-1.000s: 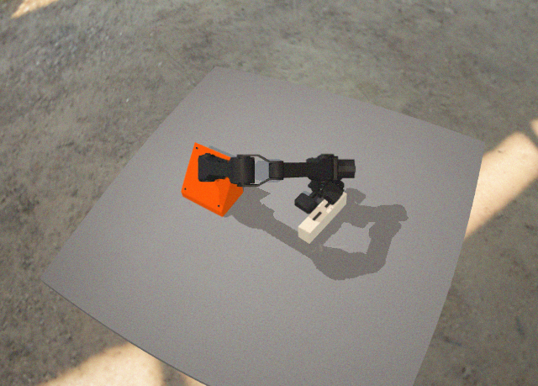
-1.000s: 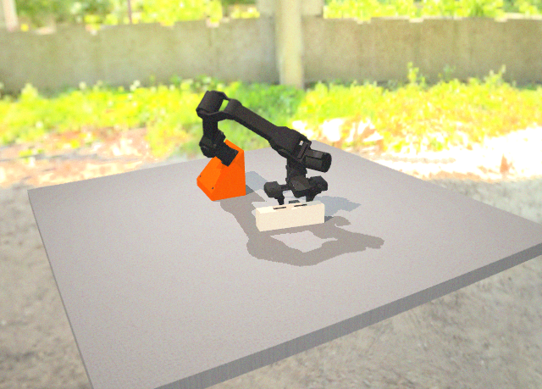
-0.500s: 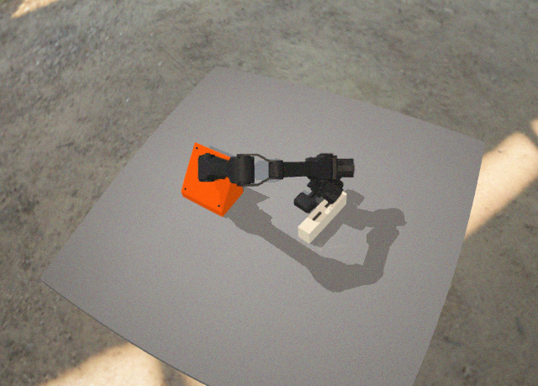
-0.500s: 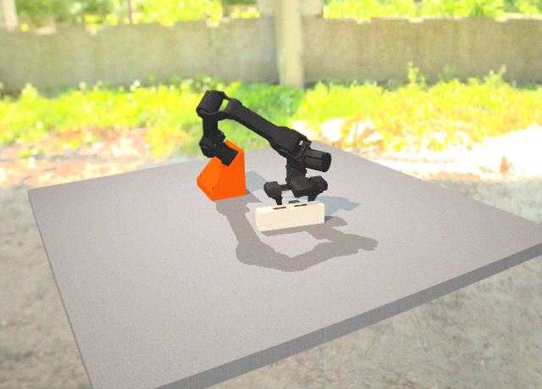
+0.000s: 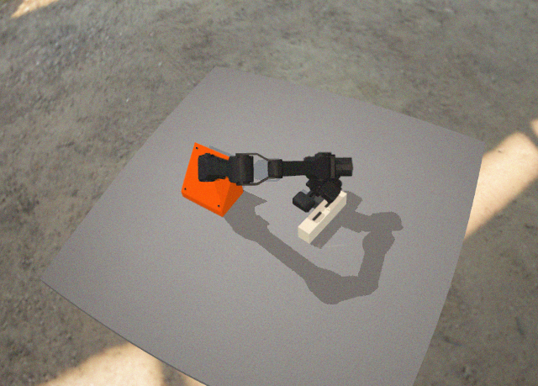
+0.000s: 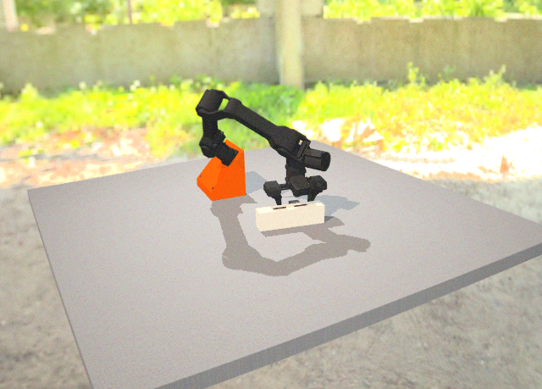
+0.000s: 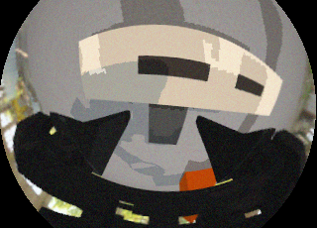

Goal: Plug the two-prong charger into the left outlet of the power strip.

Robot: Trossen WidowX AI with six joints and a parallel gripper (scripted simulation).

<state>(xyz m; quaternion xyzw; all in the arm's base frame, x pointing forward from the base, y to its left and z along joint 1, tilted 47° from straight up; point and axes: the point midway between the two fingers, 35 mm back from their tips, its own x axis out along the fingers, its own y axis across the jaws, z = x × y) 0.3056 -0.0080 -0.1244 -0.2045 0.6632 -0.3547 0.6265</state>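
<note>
Now: the grey charger 2 cm ahead of my gripper tip, 1 cm to the right of it and 1 cm above it.
</note>
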